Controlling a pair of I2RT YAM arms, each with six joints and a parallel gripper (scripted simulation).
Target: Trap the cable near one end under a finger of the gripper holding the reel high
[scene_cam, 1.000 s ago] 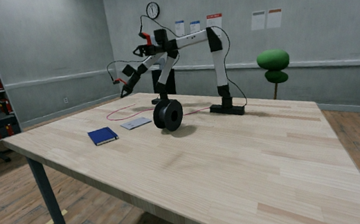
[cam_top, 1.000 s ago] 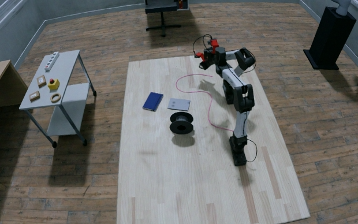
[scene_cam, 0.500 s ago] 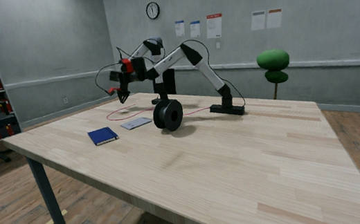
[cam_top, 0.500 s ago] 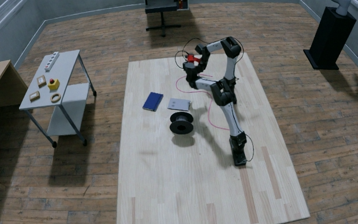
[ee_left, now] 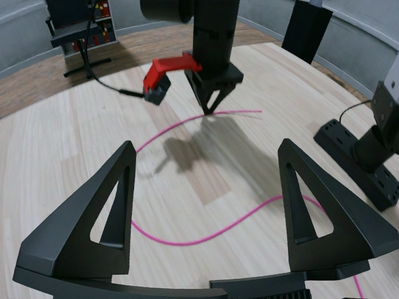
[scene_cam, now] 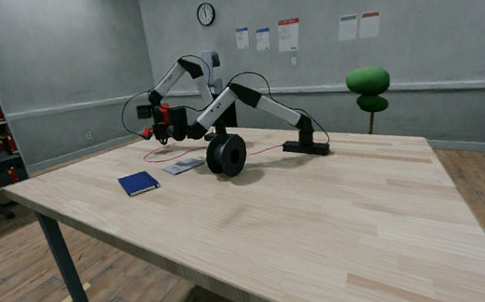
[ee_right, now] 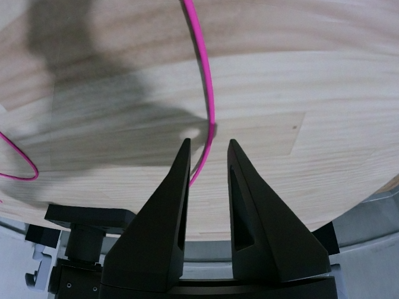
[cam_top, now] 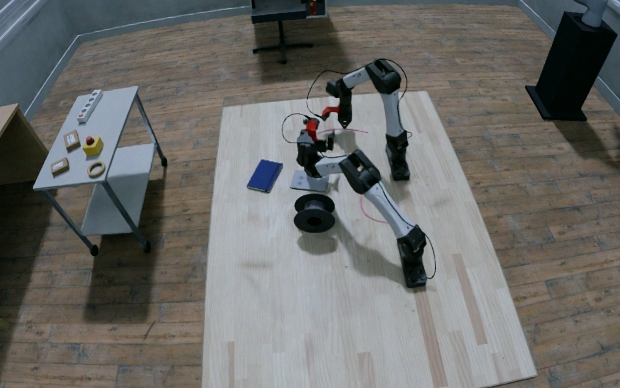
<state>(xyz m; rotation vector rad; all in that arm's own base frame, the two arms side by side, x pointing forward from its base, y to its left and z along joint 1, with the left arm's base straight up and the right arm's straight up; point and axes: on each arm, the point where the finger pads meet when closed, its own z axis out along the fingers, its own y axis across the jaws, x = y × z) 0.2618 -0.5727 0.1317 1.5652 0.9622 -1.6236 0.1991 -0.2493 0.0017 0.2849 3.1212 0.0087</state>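
Note:
Now: right hand 550 mm to the right of the black reel, 130 mm short of it and 50 mm below it. Round my right hand: grey flat pad 330 mm to the left, 160 mm ahead, 20 mm below.
My left gripper is now 370 mm to the right of the black reel, 80 mm above it and 30 mm short of it. From my left hand the other things lie so: grey flat pad: 150 mm to the left, 150 mm below, 60 mm ahead.

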